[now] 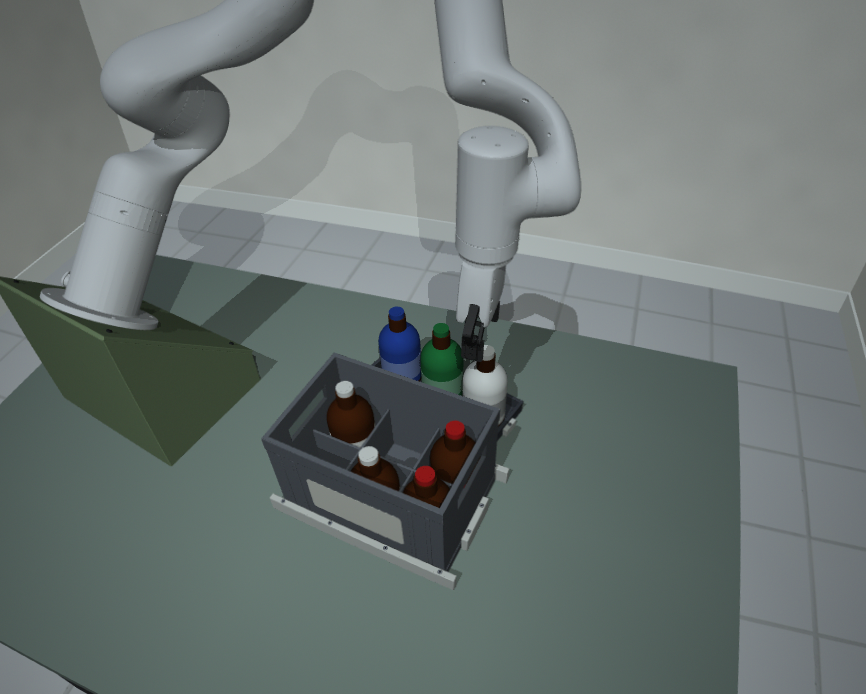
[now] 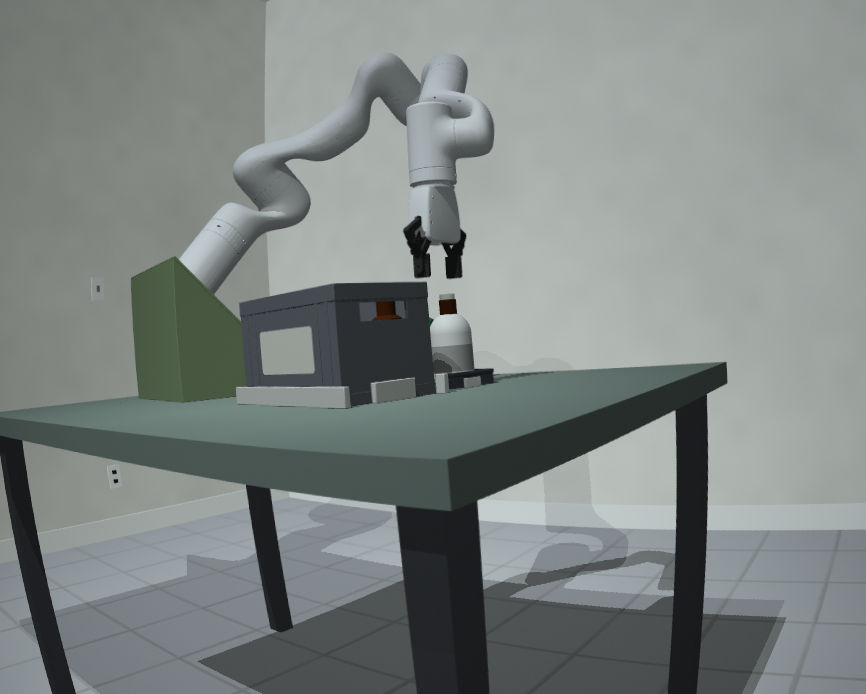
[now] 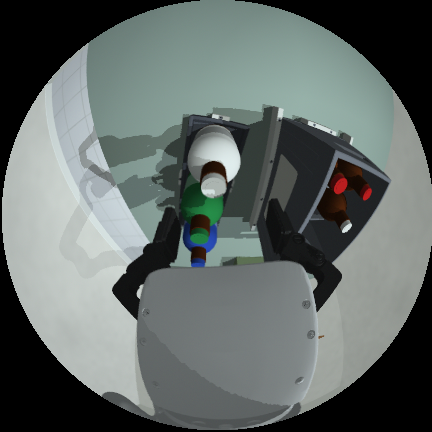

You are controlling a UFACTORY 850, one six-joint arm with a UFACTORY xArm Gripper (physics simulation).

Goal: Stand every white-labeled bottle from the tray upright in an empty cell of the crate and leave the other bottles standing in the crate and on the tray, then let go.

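Observation:
The white bottle [image 1: 485, 383] [image 2: 451, 336] [image 3: 214, 152], white-capped with a pale label, stands upright at the right end of the dark tray [image 1: 514, 408] [image 2: 482, 375] [image 3: 185, 145]. Beside it stand the green bottle [image 1: 440, 361] [image 3: 201, 204] and the blue bottle [image 1: 399, 347] [image 3: 200, 237]. My gripper [image 1: 483, 342] [image 2: 438, 268] [image 3: 221, 213] is open and empty, pointing down above the white bottle's cap. The grey crate [image 1: 289, 462] [image 2: 383, 354] [image 3: 305, 145] holds two white-capped brown bottles [image 1: 349, 419] [image 1: 375, 473] and two red-capped ones [image 1: 451, 455] [image 1: 426, 491]. Its back middle cell looks empty; the front left cell is partly hidden.
Pale rails [image 1: 361, 534] [image 2: 292, 396] [image 3: 267, 165] run along the crate's base, with short blocks [image 1: 474, 521] at its right side. The green robot base stand [image 1: 159, 383] [image 2: 173, 339] is left of the crate. The crate's high walls stand close to the tray.

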